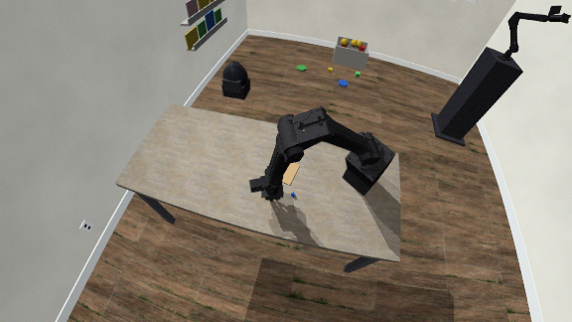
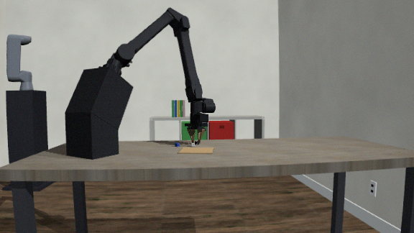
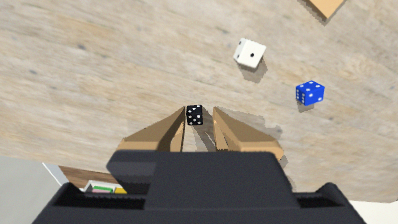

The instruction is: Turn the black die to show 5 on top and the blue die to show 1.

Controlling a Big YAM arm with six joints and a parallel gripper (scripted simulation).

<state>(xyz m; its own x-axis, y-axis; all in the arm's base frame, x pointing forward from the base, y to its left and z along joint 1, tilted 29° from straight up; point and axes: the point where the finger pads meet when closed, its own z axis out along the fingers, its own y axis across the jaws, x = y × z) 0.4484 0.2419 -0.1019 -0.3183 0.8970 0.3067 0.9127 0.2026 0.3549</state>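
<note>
Now: hand 1 cm above the black die. From my hand the other things lie so: blue die: 9 cm behind, 6 cm to the right, 1 cm below; white die: 7 cm to the right, 2 cm behind, 1 cm below; tan mat: 19 cm to the right, 1 cm below.
</note>
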